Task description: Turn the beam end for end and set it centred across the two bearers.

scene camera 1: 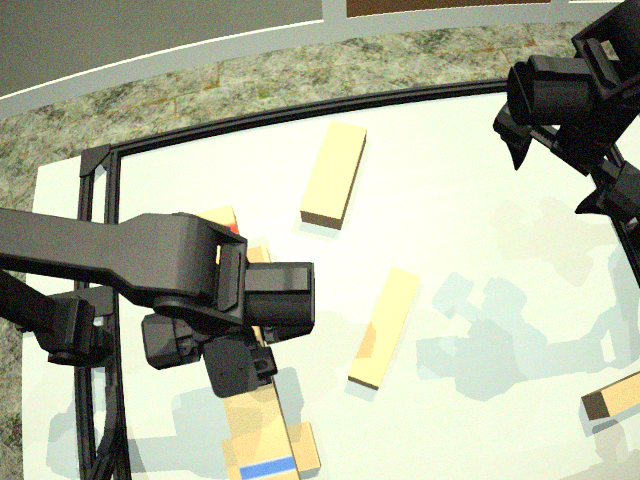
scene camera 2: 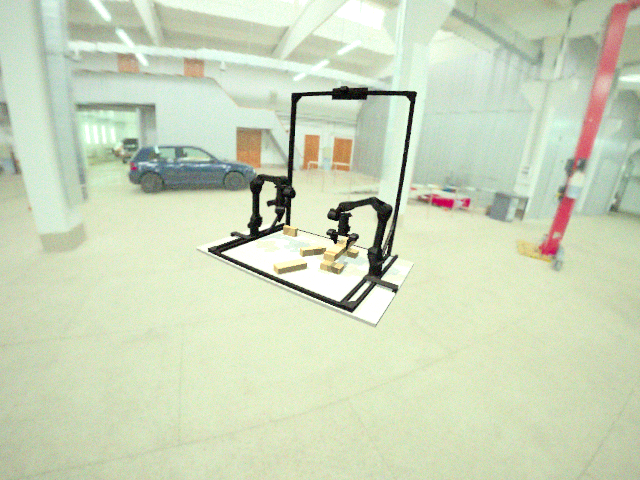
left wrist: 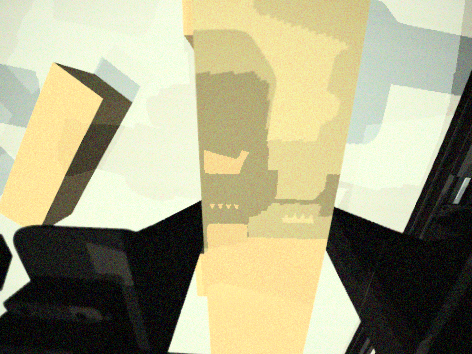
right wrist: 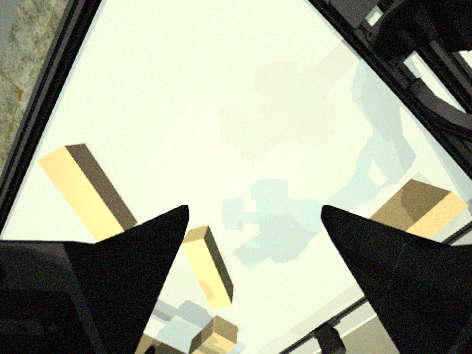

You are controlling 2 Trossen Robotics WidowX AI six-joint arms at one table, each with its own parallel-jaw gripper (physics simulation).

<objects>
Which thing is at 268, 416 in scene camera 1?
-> A beam.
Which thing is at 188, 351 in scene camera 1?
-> The left gripper.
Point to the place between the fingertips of the right gripper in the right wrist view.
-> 254, 211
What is the right gripper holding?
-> Nothing.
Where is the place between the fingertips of the right gripper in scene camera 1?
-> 547, 189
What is the left gripper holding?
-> A beam.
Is the right gripper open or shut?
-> Open.
</objects>
